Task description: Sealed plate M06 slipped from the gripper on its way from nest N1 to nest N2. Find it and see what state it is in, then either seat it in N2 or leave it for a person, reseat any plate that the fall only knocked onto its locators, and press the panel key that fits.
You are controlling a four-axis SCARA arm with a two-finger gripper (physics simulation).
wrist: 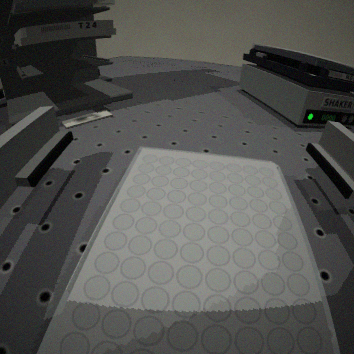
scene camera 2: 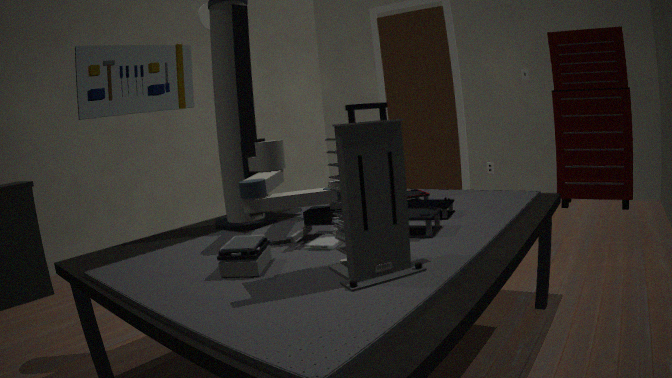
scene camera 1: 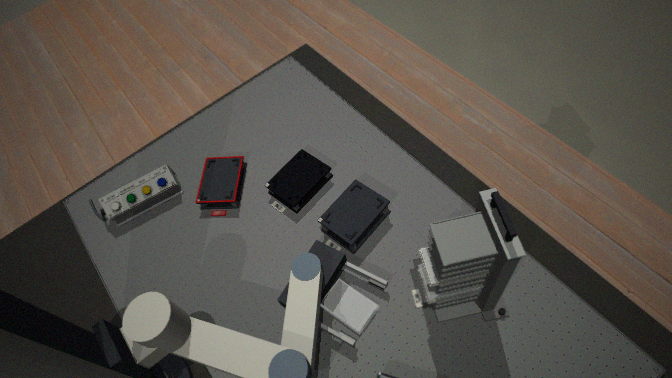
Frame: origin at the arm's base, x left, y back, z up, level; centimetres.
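Seen in the pictures: gripper, fingertip midpoint: (wrist: 193,123) (scene camera 2: 321,239) (scene camera 1: 371,313); arm's base, link origin: (scene camera 2: 246,223).
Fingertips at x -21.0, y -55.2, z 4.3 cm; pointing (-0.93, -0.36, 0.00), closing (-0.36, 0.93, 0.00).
Pixels of each thing's middle, then the offset from my fingertips to it.
- sealed plate, body centre: (wrist: 202,253) (scene camera 1: 348,305) (scene camera 2: 328,241) dx +5.9, dy +2.5, dz -2.4 cm
- Nest N1, body centre: (scene camera 1: 354,215) (scene camera 2: 410,221) dx +23.5, dy -14.3, dz +0.2 cm
- nest N2, body centre: (scene camera 1: 299,179) (scene camera 2: 428,207) dx +44.2, dy -10.1, dz -0.4 cm
- key panel, body centre: (scene camera 1: 140,192) dx +73.5, dy +29.1, dz +1.1 cm
- shelf tower, body centre: (scene camera 2: 365,190) (scene camera 1: 471,258) dx -9.2, dy -21.9, dz +15.3 cm
- marked T24, body centre: (wrist: 55,32) (scene camera 1: 449,279) dx -7.3, dy -18.3, dz +5.1 cm
- red-edged nest, body centre: (scene camera 1: 221,181) (scene camera 2: 404,198) dx +60.4, dy +7.8, dz -0.8 cm
The sealed plate (scene camera 1: 351,306) (scene camera 2: 324,243) (wrist: 200,225) lies flat on the perforated table, film side up, with round wells showing through in the wrist view. Its near edge is cut off there, and no M06 label is readable. My gripper (scene camera 1: 367,313) (wrist: 193,123) is open, its fingers apart on either side of the plate and not touching it. Nest N1 (scene camera 1: 355,215) is dark grey; nest N2 (scene camera 1: 300,180) is black; no plate shows on either. The key panel (scene camera 1: 140,194) has white, green, yellow and blue keys.
A shelf tower (scene camera 1: 462,237) (scene camera 2: 375,200) holds stacked plates, among them one marked T24 (wrist: 65,32). A shaker (scene camera 2: 244,266) (wrist: 275,95) with a green light carries a dark-framed plate; I cannot tell whether it sits level. A red-edged nest (scene camera 1: 220,180) stands near the panel.
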